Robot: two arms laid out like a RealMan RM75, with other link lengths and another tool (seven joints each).
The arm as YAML. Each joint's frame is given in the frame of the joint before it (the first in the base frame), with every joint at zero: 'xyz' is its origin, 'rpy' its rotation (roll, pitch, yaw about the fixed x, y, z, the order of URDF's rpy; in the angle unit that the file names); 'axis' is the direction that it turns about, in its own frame. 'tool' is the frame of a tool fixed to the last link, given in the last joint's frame.
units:
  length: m
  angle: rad
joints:
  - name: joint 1
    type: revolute
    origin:
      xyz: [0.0, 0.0, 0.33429]
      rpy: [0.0, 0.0, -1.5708]
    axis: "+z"
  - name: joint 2
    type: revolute
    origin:
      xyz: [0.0, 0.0, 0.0]
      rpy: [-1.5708, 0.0, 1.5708]
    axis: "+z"
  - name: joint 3
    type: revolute
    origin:
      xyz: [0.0, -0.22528, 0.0]
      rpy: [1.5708, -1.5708, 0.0]
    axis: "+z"
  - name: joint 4
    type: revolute
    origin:
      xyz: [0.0, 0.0, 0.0]
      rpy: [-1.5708, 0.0, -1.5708]
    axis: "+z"
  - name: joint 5
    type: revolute
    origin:
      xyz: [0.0, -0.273, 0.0]
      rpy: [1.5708, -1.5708, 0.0]
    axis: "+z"
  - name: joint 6
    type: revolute
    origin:
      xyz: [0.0, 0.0, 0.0]
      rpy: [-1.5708, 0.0, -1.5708]
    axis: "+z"
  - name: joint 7
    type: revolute
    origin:
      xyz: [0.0, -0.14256, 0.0]
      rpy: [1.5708, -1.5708, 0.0]
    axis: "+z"
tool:
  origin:
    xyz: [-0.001, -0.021, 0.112]
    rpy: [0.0, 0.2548, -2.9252]
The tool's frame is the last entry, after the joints.
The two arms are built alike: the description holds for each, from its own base.
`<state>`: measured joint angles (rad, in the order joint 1, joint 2, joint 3, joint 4, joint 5, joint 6, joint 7); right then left.
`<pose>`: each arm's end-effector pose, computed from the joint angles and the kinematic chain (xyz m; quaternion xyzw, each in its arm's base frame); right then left.
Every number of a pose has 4 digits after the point. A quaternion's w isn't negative.
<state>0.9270 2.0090 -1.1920 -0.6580 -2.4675 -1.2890 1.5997 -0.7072 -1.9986 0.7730 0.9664 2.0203 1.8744 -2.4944</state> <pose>0.2340 0.4715 -0.0279 -0.7355 -0.6202 -0.2707 0.0329 -0.1109 0.4207 0.0905 0.3517 0.9243 0.1420 0.0421</pose>
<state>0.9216 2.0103 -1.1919 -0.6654 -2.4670 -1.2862 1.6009 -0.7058 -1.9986 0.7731 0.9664 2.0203 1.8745 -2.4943</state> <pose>0.2340 0.4723 -0.0274 -0.7356 -0.6195 -0.2718 0.0358 -0.1115 0.4205 0.0905 0.3511 0.9245 0.1420 0.0420</pose>
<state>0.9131 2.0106 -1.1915 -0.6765 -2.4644 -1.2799 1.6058 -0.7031 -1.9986 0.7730 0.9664 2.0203 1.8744 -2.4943</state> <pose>0.2341 0.4744 -0.0258 -0.7366 -0.6168 -0.2742 0.0420 -0.1126 0.4202 0.0905 0.3499 0.9250 0.1421 0.0418</pose>
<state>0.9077 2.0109 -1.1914 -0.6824 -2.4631 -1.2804 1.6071 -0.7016 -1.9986 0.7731 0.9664 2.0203 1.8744 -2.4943</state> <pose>0.2346 0.4742 -0.0252 -0.7375 -0.6156 -0.2743 0.0435 -0.1132 0.4200 0.0905 0.3492 0.9253 0.1421 0.0416</pose>
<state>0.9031 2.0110 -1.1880 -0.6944 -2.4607 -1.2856 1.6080 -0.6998 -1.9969 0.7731 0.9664 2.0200 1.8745 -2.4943</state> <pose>0.2327 0.4749 -0.0234 -0.7379 -0.6154 -0.2732 0.0469 -0.1142 0.4201 0.0912 0.3485 0.9255 0.1425 0.0409</pose>
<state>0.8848 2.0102 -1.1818 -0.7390 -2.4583 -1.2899 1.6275 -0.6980 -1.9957 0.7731 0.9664 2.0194 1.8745 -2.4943</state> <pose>0.2282 0.4801 -0.0155 -0.7399 -0.6097 -0.2778 0.0615 -0.1151 0.4201 0.0917 0.3478 0.9257 0.1429 0.0404</pose>
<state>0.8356 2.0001 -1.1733 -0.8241 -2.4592 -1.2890 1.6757 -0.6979 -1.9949 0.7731 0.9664 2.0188 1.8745 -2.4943</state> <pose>0.2298 0.4897 0.0057 -0.7467 -0.5889 -0.2961 0.0893 -0.1151 0.4202 0.0920 0.3479 0.9257 0.1432 0.0403</pose>
